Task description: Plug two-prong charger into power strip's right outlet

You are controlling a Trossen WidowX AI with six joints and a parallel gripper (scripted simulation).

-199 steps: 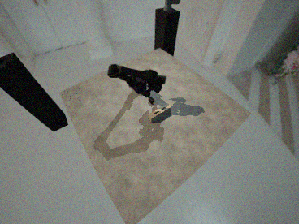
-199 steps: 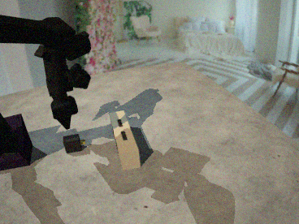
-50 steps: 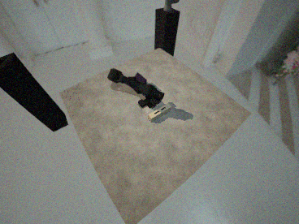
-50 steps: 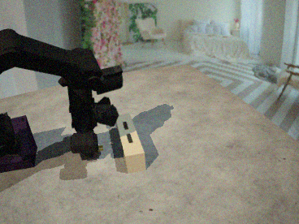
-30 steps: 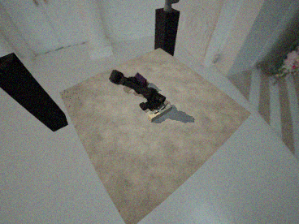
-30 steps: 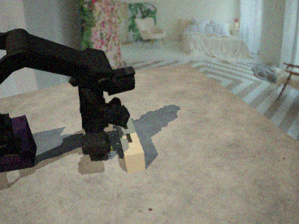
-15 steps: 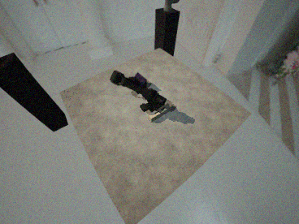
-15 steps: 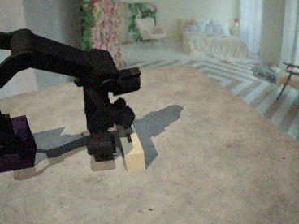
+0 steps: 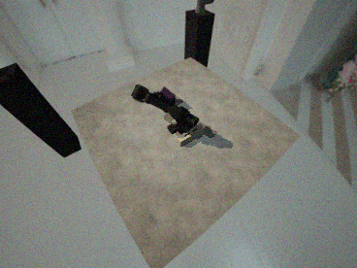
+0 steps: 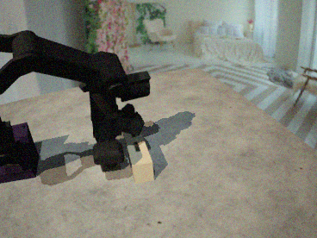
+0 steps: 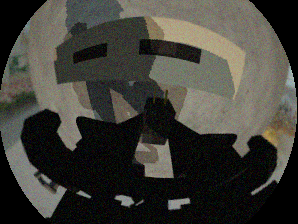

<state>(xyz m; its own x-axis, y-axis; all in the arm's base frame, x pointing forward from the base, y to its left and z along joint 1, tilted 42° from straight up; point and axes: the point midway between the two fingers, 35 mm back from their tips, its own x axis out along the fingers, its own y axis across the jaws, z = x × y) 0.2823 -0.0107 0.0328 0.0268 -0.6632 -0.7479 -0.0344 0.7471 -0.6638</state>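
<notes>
Right now the charger is 20 mm ahead of my gripper tip and 10 mm above it.
</notes>
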